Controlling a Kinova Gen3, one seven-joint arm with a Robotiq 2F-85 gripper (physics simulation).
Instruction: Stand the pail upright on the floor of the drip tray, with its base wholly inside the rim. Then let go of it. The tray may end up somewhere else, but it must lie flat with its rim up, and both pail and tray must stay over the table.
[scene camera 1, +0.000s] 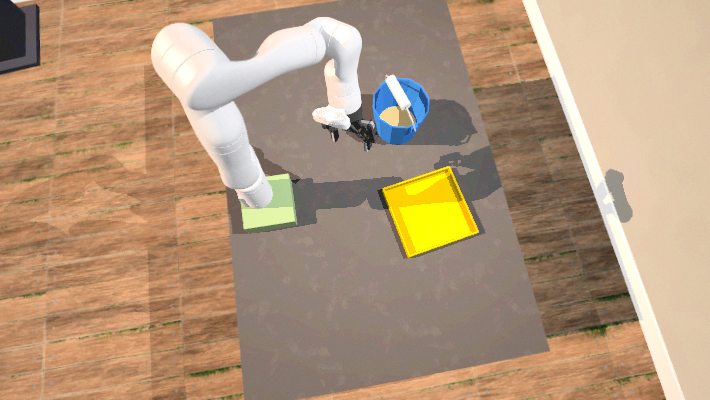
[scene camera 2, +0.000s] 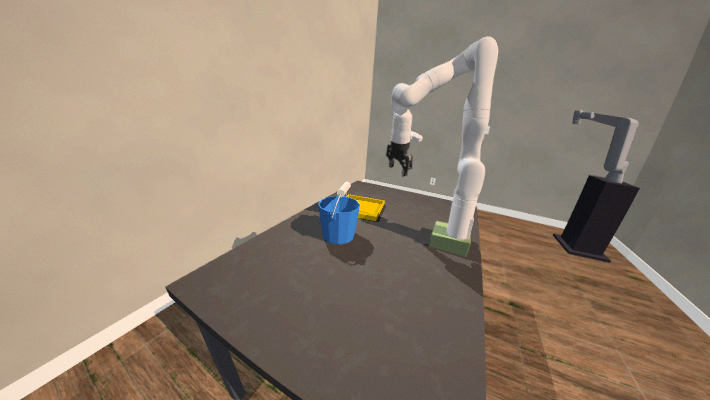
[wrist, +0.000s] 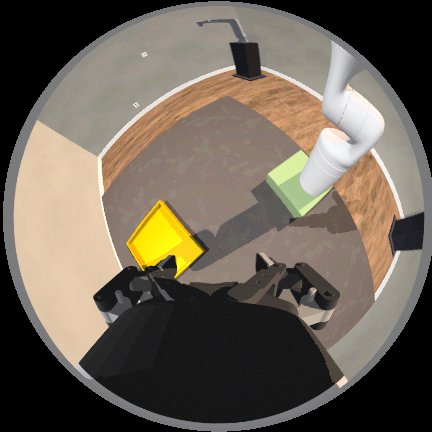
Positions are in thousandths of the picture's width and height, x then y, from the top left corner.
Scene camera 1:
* gripper: 495, 361
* yellow drip tray: 605, 529
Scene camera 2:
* blue pail: 480, 574
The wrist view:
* gripper: 499, 610
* yellow drip tray: 372, 541
